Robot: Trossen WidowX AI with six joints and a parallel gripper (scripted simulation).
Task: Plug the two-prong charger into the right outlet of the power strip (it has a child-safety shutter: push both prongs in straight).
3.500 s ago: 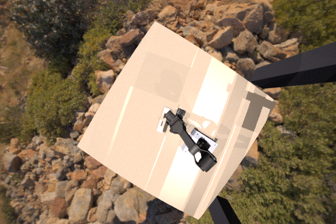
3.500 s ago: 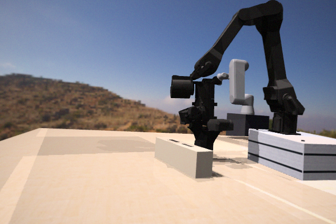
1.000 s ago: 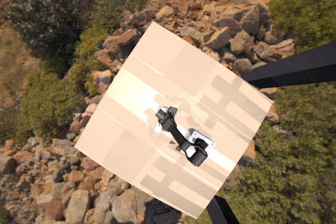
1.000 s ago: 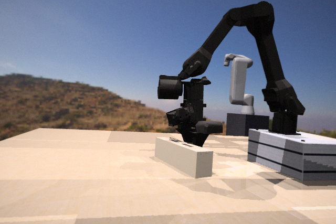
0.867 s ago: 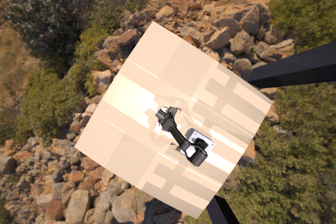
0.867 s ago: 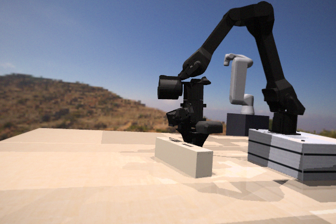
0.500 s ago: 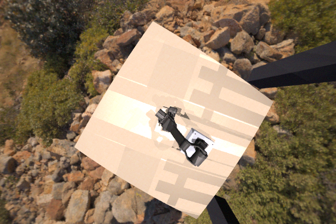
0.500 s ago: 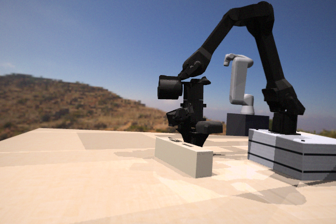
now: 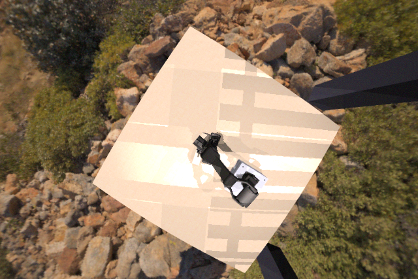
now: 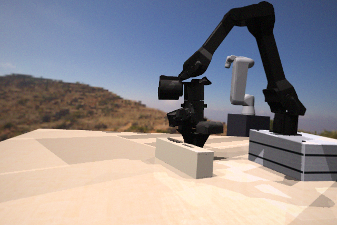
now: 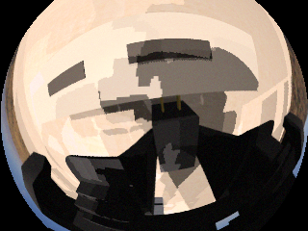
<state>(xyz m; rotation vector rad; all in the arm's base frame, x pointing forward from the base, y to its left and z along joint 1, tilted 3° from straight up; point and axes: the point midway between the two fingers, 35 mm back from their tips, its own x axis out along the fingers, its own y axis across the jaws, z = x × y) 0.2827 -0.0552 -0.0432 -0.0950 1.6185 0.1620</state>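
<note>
The black two-prong charger lies 2 cm ahead of my gripper tip and 1 cm above it.
</note>
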